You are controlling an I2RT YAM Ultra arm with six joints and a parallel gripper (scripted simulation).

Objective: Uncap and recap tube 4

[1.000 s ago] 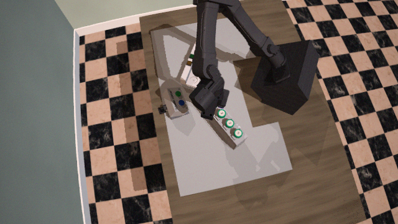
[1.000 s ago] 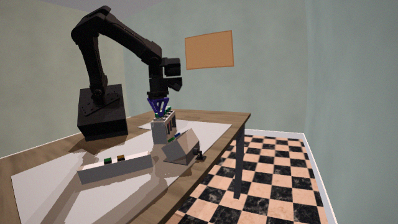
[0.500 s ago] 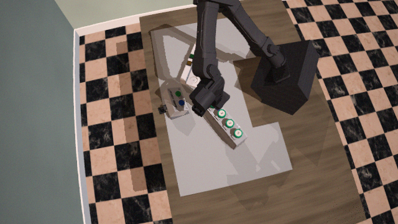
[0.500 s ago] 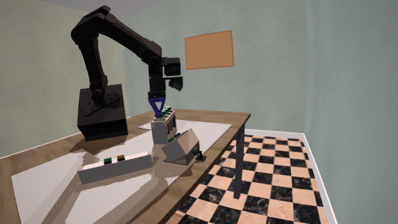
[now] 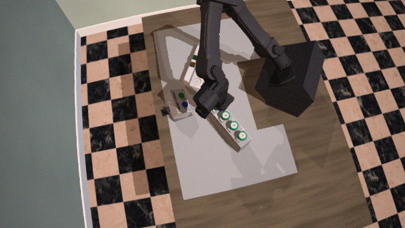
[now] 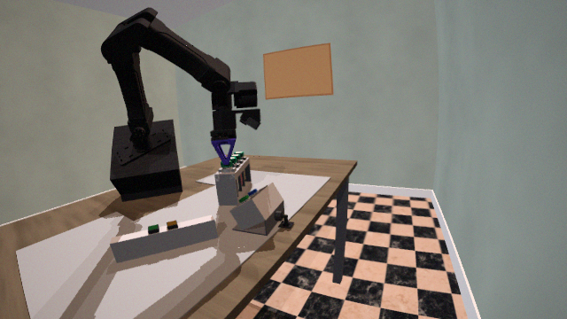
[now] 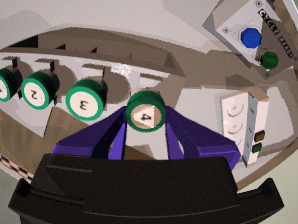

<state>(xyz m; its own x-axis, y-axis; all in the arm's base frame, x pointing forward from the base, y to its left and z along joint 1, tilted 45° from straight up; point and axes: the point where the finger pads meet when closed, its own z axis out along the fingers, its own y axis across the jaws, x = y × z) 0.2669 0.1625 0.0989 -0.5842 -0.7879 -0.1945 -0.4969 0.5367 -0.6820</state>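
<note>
Now: hand 5 cm to the right of the cap 3, 3 cm past it and 1 cm above it. Round my hand: cap 2 (9 cm to the left, 5 cm behind, 1 cm below); then green ready key (14 cm ahead, 9 cm to the right, 6 cm below); then blue cycle key (13 cm ahead, 6 cm below, 5 cm to the right).
</note>
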